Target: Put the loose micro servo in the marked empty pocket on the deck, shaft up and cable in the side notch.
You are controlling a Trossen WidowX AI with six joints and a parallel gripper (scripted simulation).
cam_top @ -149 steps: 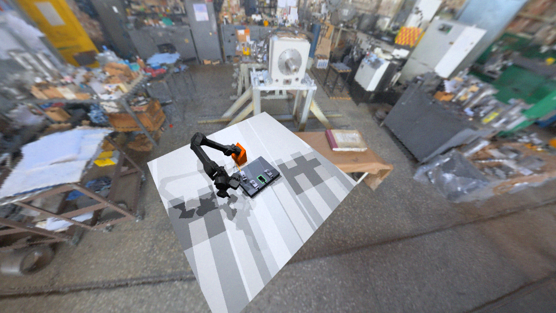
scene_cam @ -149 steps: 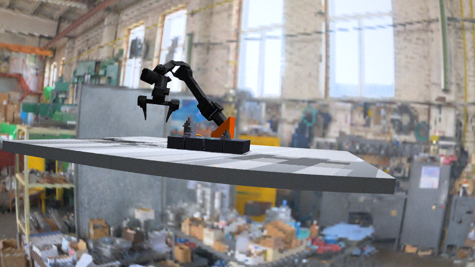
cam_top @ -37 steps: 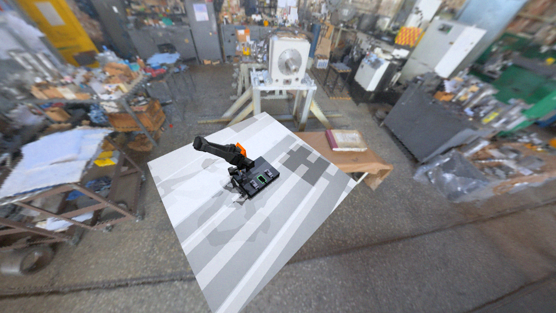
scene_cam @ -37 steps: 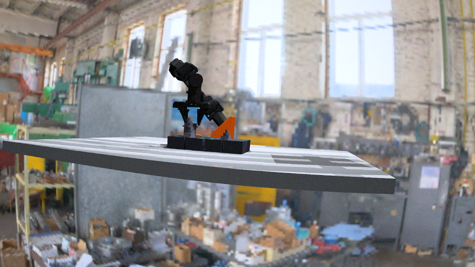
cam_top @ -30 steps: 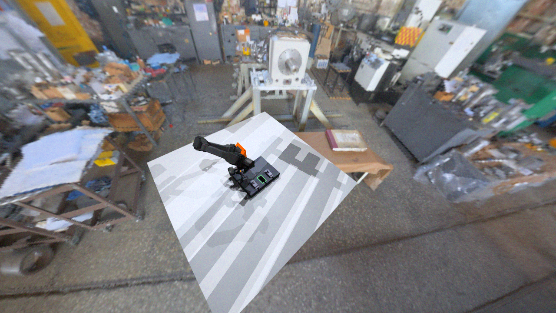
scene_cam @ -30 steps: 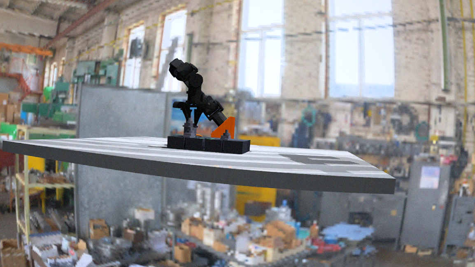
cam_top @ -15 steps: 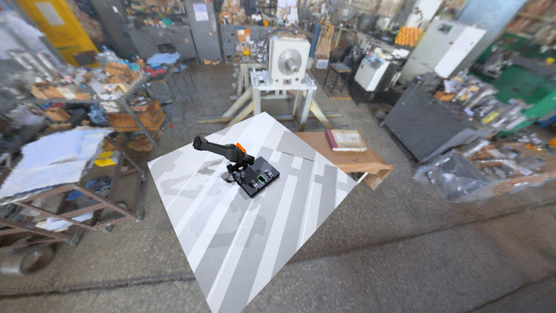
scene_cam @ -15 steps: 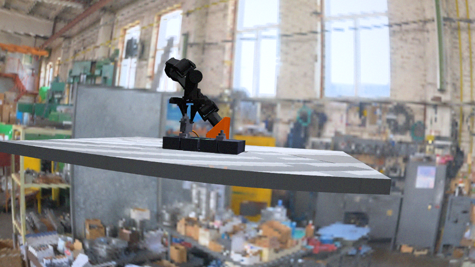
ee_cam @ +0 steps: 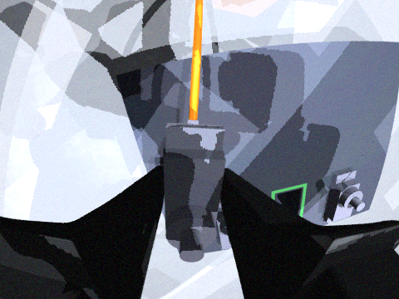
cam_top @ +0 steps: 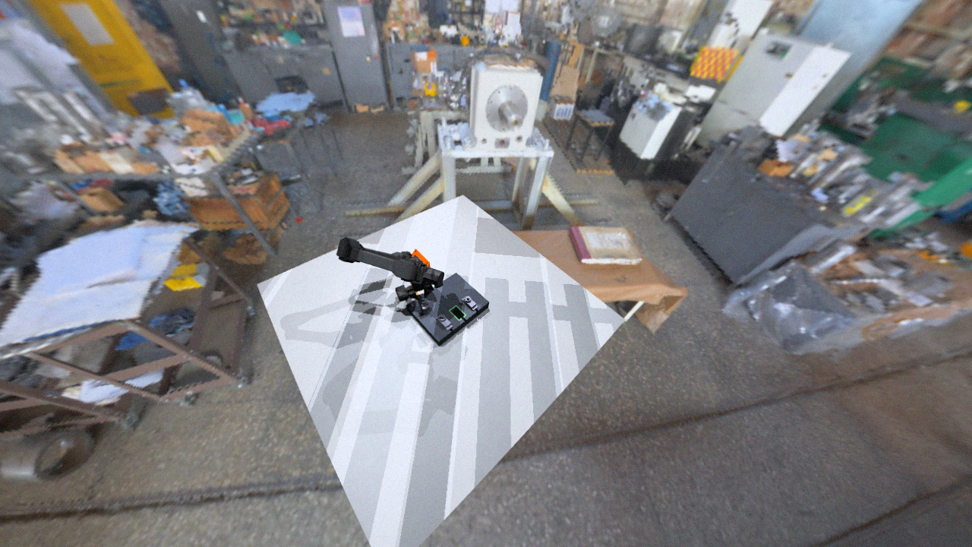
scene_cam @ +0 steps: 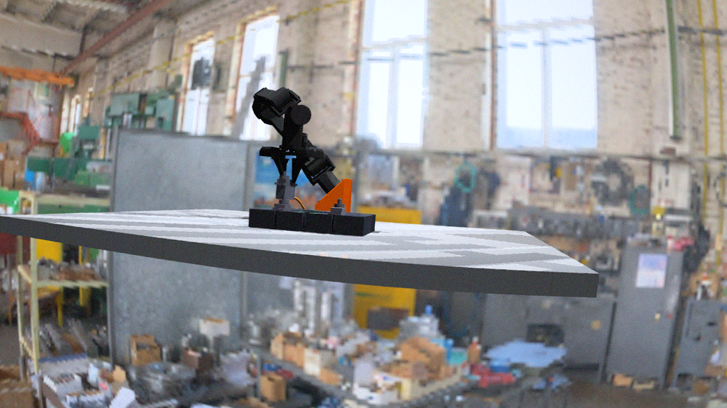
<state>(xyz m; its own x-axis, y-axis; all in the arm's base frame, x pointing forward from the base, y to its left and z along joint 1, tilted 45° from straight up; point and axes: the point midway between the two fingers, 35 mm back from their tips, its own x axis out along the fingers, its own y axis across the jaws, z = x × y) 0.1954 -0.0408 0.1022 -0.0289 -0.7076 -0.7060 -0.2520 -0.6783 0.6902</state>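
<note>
Now: gripper tip 2 cm short of the dark deck, 10 cm to the right of it and 10 cm above it.
</note>
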